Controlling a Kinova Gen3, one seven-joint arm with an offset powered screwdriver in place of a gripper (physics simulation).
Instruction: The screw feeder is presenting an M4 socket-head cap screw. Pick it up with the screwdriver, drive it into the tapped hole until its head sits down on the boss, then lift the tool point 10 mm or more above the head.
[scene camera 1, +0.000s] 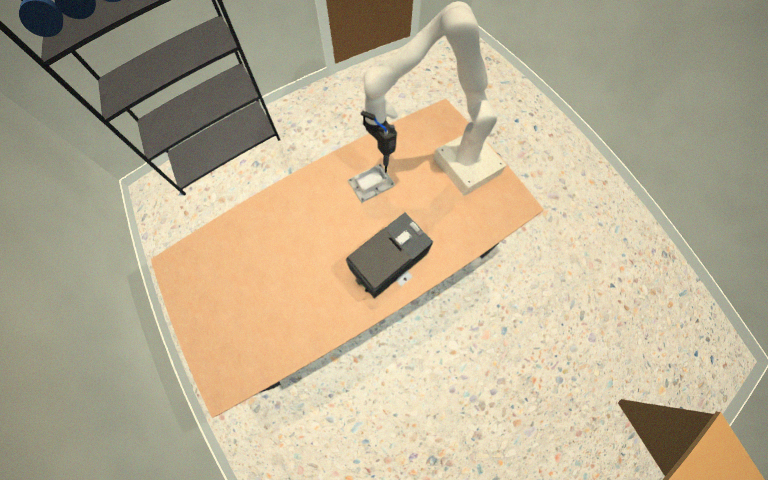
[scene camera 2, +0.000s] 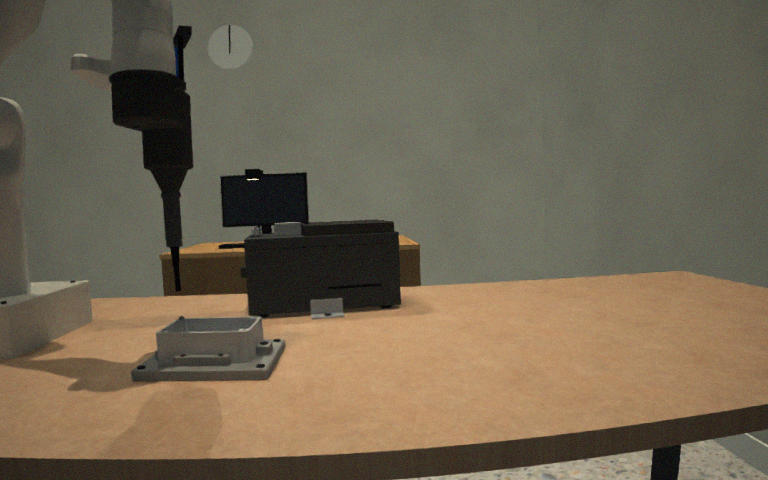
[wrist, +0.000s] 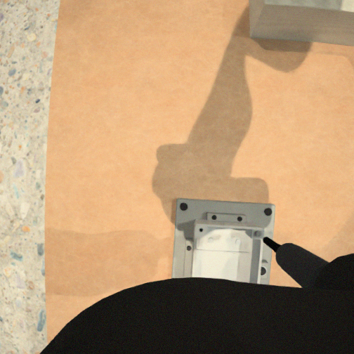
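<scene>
My screwdriver points down with its dark bit above one corner of the grey housing; no screw shows on its tip. The housing is an open box on a flanged plate. A small round grey screw head shows on the corner boss beneath the bit. It looks upright and low on the boss; its exact seating is too small to tell. In scene camera 2 a gap separates the bit from the head. The dark screw feeder stands across the table.
The arm's pale base block stands on the table near the housing. A small light bracket sits beside the feeder. A shelf rack stands beyond the table. A monitor stands on a far desk.
</scene>
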